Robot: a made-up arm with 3 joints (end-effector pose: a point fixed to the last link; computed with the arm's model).
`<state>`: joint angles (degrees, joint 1 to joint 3).
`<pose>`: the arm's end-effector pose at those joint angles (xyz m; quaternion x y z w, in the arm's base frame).
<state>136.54 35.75 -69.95</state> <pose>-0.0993 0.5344 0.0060 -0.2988 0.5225 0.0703 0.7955</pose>
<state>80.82 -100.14 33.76</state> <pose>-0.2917 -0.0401 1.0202 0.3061 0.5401 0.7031 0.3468</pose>
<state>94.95 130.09 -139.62</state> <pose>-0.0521 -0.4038 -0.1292 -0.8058 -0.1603 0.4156 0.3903</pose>
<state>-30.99 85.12 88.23</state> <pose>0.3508 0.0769 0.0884 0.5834 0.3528 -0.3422 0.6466</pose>
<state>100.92 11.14 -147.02</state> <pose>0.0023 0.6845 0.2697 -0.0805 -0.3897 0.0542 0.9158</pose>
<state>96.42 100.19 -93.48</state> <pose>-0.0668 -0.1323 -0.2641 -0.7642 0.0165 0.0662 0.6413</pose>
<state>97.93 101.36 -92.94</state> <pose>-0.0745 -0.1461 -0.2588 -0.7701 0.0276 0.0733 0.6331</pose>
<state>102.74 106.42 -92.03</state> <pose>-0.0957 -0.2036 -0.2342 -0.7942 0.0559 0.1029 0.5963</pose>
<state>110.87 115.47 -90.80</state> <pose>-0.1182 -0.3013 -0.1765 -0.8305 0.0930 0.1590 0.5257</pose>
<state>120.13 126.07 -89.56</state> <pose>-0.1165 -0.4049 -0.0934 -0.8615 0.1195 0.2284 0.4374</pose>
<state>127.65 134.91 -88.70</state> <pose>-0.0889 -0.4799 -0.0194 -0.8775 0.1278 0.2881 0.3615</pose>
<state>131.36 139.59 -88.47</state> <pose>-0.0644 -0.5147 0.0187 -0.8823 0.1263 0.3197 0.3215</pose>
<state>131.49 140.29 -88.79</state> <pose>-0.0602 -0.5194 0.0235 -0.8830 0.1237 0.3238 0.3163</pose>
